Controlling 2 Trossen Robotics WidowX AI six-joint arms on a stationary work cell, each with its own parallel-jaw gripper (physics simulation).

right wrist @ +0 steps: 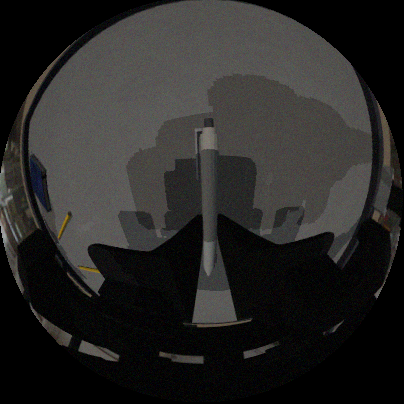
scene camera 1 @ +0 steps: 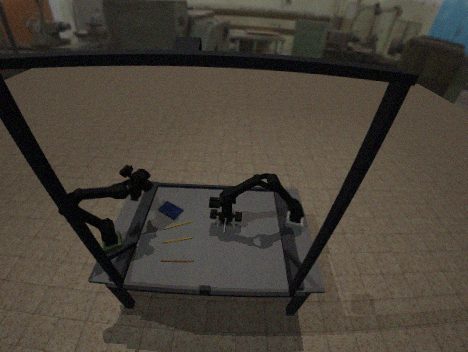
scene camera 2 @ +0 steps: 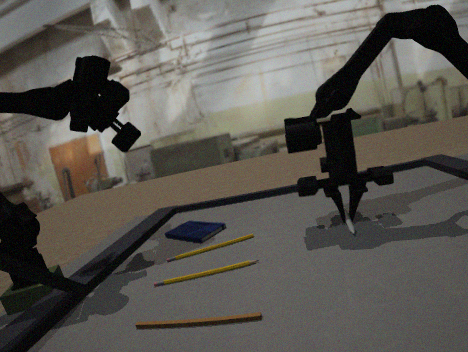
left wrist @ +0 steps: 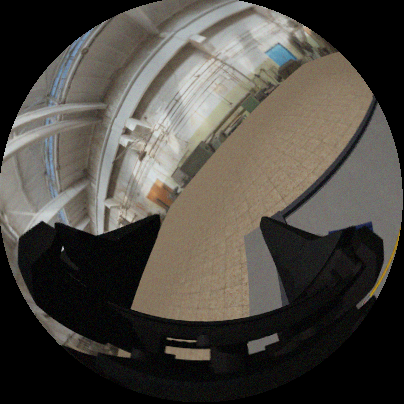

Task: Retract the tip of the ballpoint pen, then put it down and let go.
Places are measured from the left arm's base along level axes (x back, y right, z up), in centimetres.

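Where they show: left gripper, fingertip midpoint: [scene camera 2: 115,122] [left wrist: 211,221]; right gripper, fingertip midpoint: [right wrist: 208,219] [scene camera 1: 225,224] [scene camera 2: 347,221]; left arm's base, link origin: [scene camera 1: 111,240]; right arm's base, link origin: [scene camera 1: 295,218].
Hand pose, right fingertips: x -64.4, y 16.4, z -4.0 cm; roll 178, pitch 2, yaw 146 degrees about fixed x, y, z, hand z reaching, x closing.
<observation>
Things, the pixels of their top centre, and the offset from my right fingertips. Level surfaces: height alone.
- ballpoint pen, top centre: [right wrist: 207,227] [scene camera 2: 346,216] dx +0.1, dy +0.0, dz +1.2 cm
- table, surface height: dz +0.0 cm
- blue notebook, top centre: [scene camera 2: 194,228] [right wrist: 35,181] [scene camera 1: 170,209] dx +26.4, dy -26.1, dz +1.2 cm
- orange-brown stick, top centre: [scene camera 2: 194,320] [scene camera 1: 176,260] dx +34.9, dy +9.8, dz +0.7 cm
The ballpoint pen [right wrist: 210,185] [scene camera 2: 351,227] has a grey barrel, a pale clip section and a dark button that sticks out at its far end, toward the top of the right wrist view. Its pointed end faces the bottom of that view; whether the writing tip is out is too small to tell. My right gripper [right wrist: 208,219] [scene camera 2: 347,220] [scene camera 1: 225,220] is shut on the pen's barrel, nearer the pointed end, low over the table [scene camera 1: 240,270]. Whether the pen touches the table is unclear. My left gripper [left wrist: 211,221] is open and empty, raised at the table's left side.
A blue notebook [scene camera 1: 170,210] [scene camera 2: 196,231] [right wrist: 40,182] lies left of the pen. Two yellow pencils [scene camera 1: 178,225] [scene camera 2: 206,273] and an orange-brown stick [scene camera 1: 177,260] [scene camera 2: 199,321] lie nearer the front. Dark frame posts [scene camera 1: 350,185] rise at the table's sides.
</observation>
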